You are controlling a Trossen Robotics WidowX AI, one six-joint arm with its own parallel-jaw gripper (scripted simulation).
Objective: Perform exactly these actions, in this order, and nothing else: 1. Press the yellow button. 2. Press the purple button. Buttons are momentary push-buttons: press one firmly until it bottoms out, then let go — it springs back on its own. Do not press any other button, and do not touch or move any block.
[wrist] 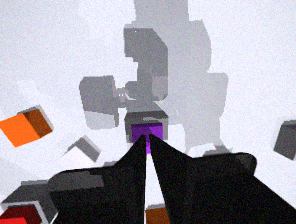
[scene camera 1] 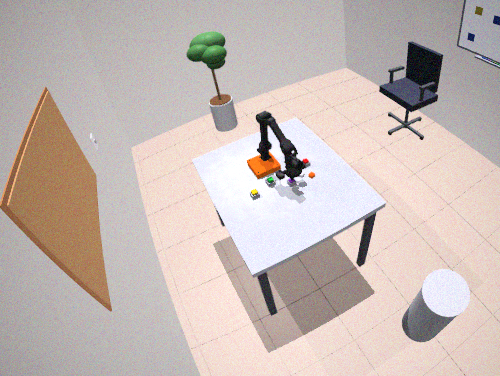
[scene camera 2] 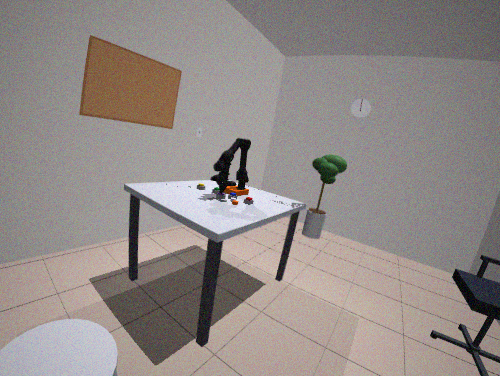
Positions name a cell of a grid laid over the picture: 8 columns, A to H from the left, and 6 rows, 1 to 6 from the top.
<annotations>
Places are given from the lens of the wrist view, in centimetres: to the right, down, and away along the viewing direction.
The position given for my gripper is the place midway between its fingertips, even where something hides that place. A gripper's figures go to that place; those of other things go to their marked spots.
my gripper (wrist: D4): 0, 3, 11
white block (wrist: C5): -8, 5, 12
</annotations>
